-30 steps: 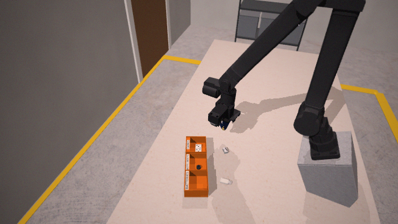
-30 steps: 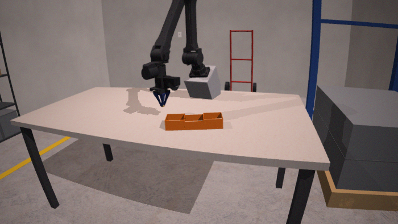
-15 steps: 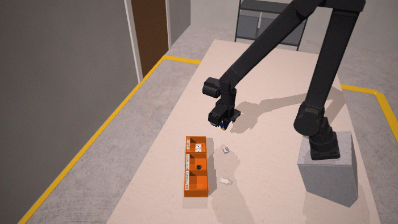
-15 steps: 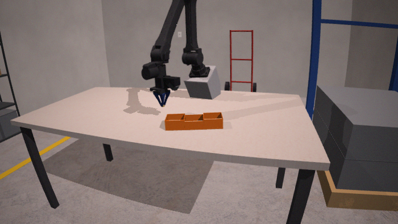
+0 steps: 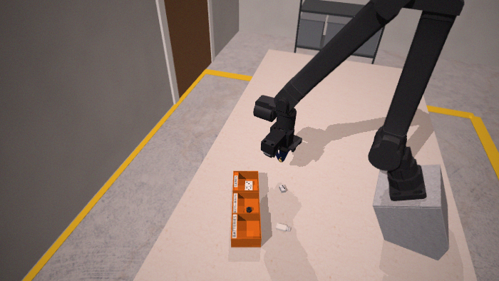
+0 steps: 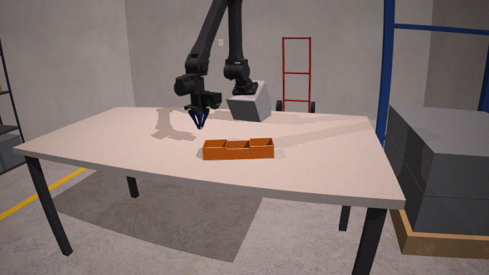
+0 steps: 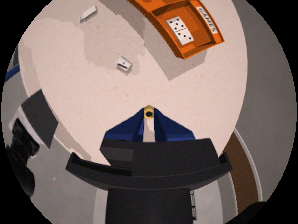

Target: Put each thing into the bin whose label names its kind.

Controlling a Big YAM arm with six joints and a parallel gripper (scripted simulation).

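Now: hand 190 mm to the right of the orange three-compartment bin, 70 mm short of it and 60 mm above it. Round my hand: grey thing: 70 mm below, 60 mm to the left, 20 mm behind; then white domino: 100 mm to the left, 80 mm ahead, 70 mm below; then brass nut: 10 mm below.
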